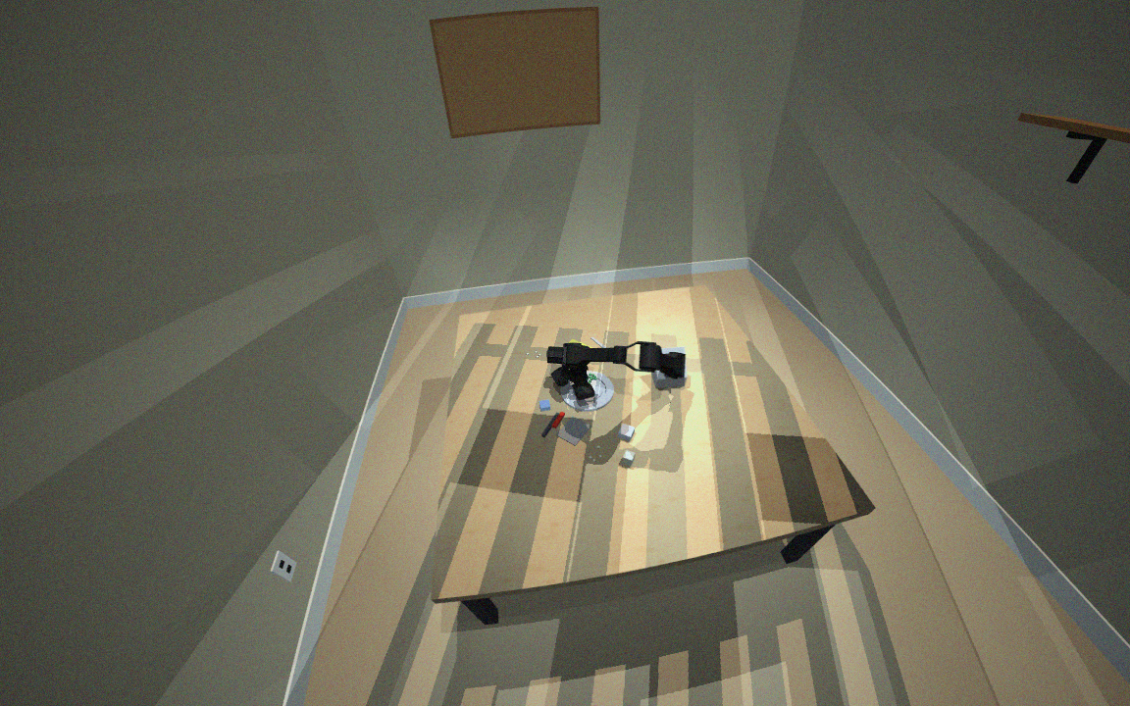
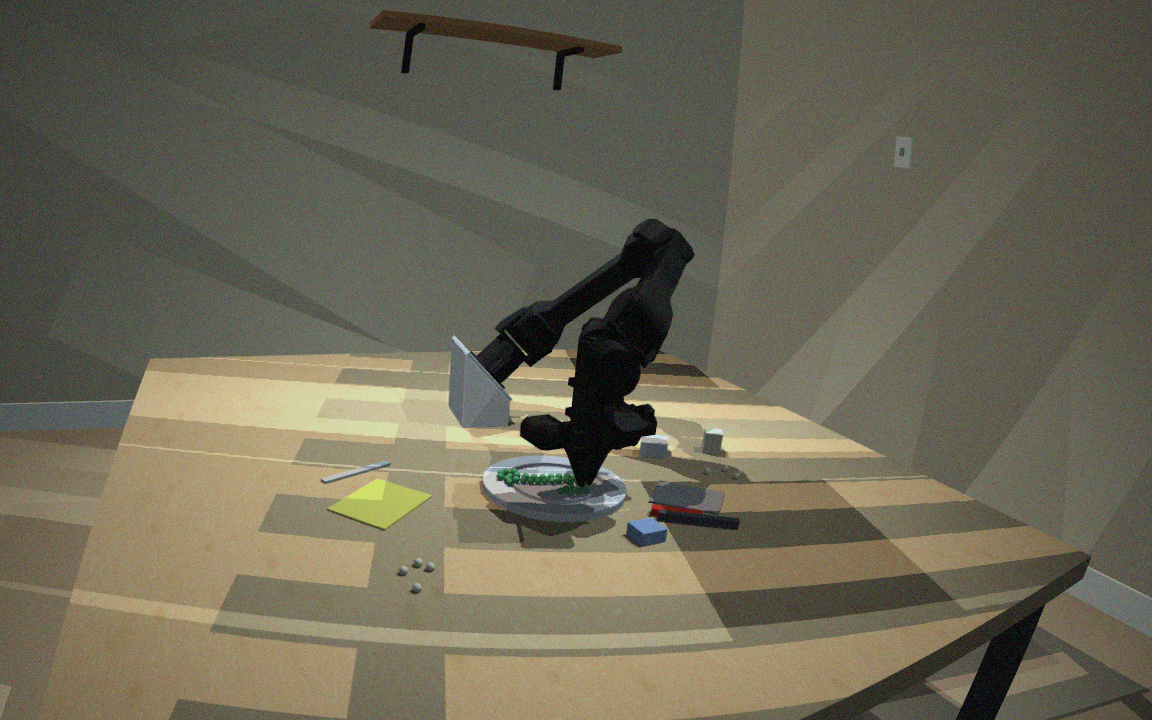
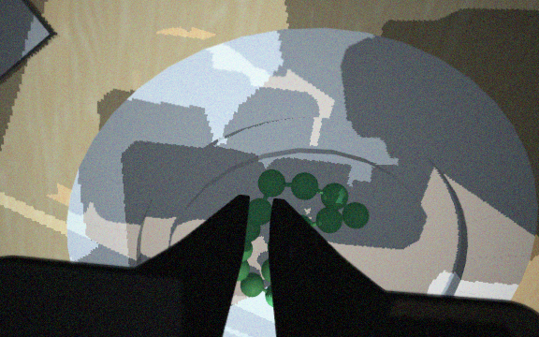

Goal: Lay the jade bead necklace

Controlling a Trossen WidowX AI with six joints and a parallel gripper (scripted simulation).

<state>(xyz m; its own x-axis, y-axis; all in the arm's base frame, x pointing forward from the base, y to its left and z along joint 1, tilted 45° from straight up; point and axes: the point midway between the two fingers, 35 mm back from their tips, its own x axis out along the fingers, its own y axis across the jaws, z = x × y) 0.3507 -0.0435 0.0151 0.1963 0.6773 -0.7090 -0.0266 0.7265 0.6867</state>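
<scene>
Right now the round grey bead board is 40 mm behind my gripper tip, 20 mm to the right of it and 10 mm below it. Also, from my gripper tip: grey plate: 140 mm to the left, 60 mm ahead, 20 mm below; blue block: 130 mm ahead, 10 mm to the left, 10 mm below; red and black pen: 120 mm ahead, 90 mm to the left, 10 mm below.
</scene>
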